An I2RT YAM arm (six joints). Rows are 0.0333 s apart.
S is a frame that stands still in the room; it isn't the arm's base.
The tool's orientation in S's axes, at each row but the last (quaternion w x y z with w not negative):
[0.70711 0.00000 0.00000 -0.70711]
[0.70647 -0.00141 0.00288 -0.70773]
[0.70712 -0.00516 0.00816 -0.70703]
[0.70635 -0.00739 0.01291 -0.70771]
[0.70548 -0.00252 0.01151 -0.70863]
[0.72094 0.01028 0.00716 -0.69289]
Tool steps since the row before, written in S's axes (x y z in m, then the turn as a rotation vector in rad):
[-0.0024 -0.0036 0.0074 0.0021 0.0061 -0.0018]
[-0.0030 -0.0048 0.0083 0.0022 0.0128 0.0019]
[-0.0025 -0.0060 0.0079 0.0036 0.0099 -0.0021]
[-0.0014 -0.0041 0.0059 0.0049 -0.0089 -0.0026]
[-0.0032 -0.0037 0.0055 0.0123 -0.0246 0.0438]
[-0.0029 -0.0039 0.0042 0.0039 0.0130 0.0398]
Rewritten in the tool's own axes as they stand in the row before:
[0.0036 -0.0024 0.0074 -0.0061 0.0021 -0.0018]
[0.0048 -0.0030 0.0083 -0.0128 0.0022 0.0019]
[0.0060 -0.0026 0.0079 -0.0099 0.0036 -0.0021]
[0.0041 -0.0016 0.0059 0.0089 0.0050 -0.0024]
[0.0036 -0.0033 0.0055 0.0240 0.0115 0.0443]
[0.0037 -0.0030 0.0043 -0.0138 0.0046 0.0395]

